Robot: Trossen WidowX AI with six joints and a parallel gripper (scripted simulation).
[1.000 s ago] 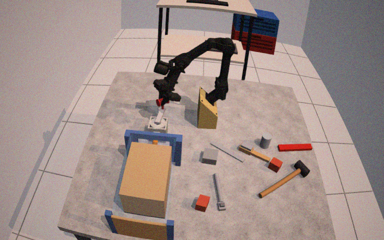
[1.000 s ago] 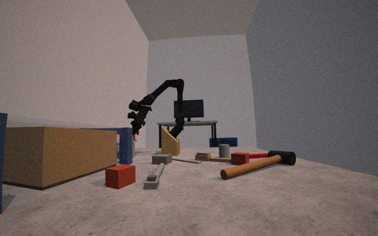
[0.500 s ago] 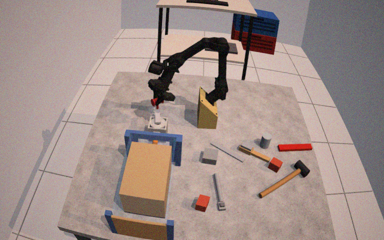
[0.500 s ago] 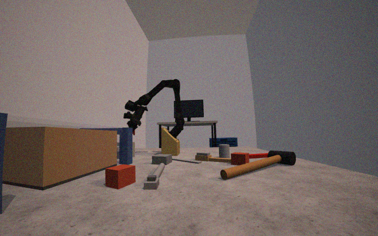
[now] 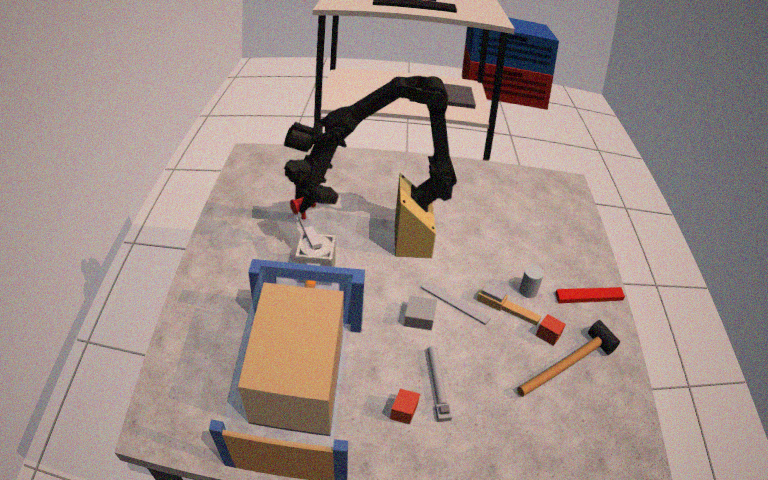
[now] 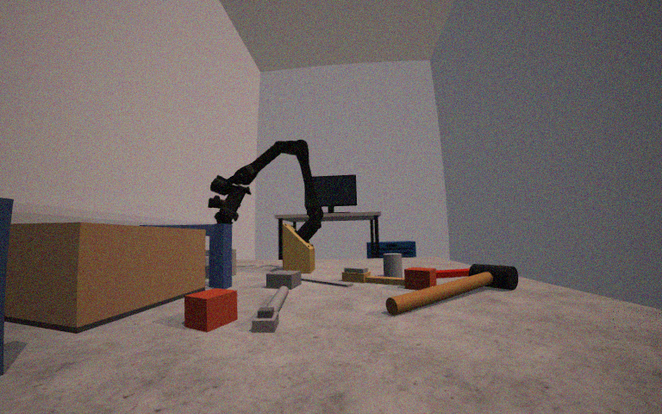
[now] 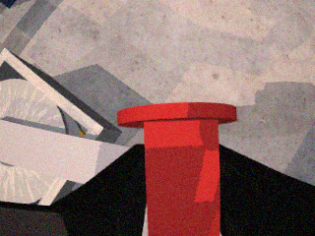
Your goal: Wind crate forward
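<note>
Now: the grey crank arm 3 cm to the left of my gripper tip, 3 cm below it and 2 cm ahead of it. The rest, counted from my gripper tip: grey winch 10 cm below, 7 cm ahead, 5 cm to the left; red knob 1 cm to the left, 1 cm behind; blue frame 24 cm ahead, 6 cm to the left, 3 cm below.
</note>
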